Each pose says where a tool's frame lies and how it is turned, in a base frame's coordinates. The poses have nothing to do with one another.
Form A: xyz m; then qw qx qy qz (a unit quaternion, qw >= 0).
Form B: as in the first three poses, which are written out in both.
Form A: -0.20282 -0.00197 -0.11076 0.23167 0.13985 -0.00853 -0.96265
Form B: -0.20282 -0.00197 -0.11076 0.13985 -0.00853 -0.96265 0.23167
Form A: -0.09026 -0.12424 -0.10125 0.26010 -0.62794 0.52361 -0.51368
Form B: -0.09026 -0.12424 -0.10125 -0.62794 0.52361 -0.51368 0.26010
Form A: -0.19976 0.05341 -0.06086 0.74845 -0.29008 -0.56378 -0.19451
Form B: -0.19976 0.05341 -0.06086 -0.29008 -0.56378 -0.19451 0.74845
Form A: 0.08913 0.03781 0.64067 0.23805 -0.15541 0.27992 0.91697
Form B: 0.08913 0.03781 0.64067 -0.15541 0.27992 0.91697 0.23805
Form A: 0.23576 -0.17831 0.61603 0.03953 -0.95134 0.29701 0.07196
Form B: 0.23576 -0.17831 0.61603 -0.95134 0.29701 0.07196 0.03953
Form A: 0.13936 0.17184 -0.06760 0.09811 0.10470 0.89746 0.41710
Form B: 0.13936 0.17184 -0.06760 0.10470 0.89746 0.41710 0.09811
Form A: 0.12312 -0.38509 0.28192 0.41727 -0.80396 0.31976 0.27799
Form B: 0.12312 -0.38509 0.28192 -0.80396 0.31976 0.27799 0.41727
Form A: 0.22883 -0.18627 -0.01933 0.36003 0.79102 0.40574 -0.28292
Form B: 0.22883 -0.18627 -0.01933 0.79102 0.40574 -0.28292 0.36003
